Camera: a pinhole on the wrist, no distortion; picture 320 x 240 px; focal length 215.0 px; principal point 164.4 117.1 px. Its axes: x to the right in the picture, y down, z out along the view. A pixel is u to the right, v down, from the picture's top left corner.
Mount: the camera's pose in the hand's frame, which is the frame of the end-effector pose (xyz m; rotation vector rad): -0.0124 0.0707 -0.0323 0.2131 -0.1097 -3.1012
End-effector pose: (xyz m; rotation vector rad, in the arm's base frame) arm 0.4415 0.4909 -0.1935 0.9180 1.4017 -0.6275
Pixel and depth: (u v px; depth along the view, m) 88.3 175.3 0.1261
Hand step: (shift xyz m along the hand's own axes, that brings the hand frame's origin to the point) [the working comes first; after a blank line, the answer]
In the camera's frame: -0.0446 0.0341 0.1261

0.0153 0.0469 0.1008
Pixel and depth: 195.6 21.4 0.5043
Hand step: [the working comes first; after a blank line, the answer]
In the camera's frame: 0.0732 -0.2245 0.5043

-0.1602 0.3263 0.4398
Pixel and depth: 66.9 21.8 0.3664
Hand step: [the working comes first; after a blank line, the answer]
In the camera's frame: -0.1662 -0.1624 0.3664

0.0974 0.2636 0.3405
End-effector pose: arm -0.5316 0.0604 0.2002 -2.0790 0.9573 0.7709
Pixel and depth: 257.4 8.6 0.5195
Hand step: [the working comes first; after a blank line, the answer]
In the camera's frame: 0.2247 -0.2622 0.5195

-0.3133 0.3594 0.4316
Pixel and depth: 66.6 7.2 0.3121
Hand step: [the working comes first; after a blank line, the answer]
In the camera's frame: -0.1420 -0.1595 0.3121

0.0810 0.2561 0.2838
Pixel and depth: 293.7 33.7 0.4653
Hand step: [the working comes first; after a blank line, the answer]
In the camera's frame: 0.2798 -0.1805 0.4653

-0.3583 0.2723 0.3765
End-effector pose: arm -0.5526 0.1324 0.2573 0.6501 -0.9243 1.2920
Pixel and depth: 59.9 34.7 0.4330
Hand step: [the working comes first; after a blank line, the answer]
In the camera's frame: -0.2105 -0.1659 0.4330

0.1320 0.2732 0.4121
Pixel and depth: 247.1 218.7 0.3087
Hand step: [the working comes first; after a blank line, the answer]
In the camera's frame: 0.1187 0.1459 0.3087

-0.1686 -0.0580 0.2672
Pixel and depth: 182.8 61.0 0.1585
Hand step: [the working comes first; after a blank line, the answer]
In the camera's frame: 0.0136 -0.0414 0.1585

-0.0487 0.1223 0.1195
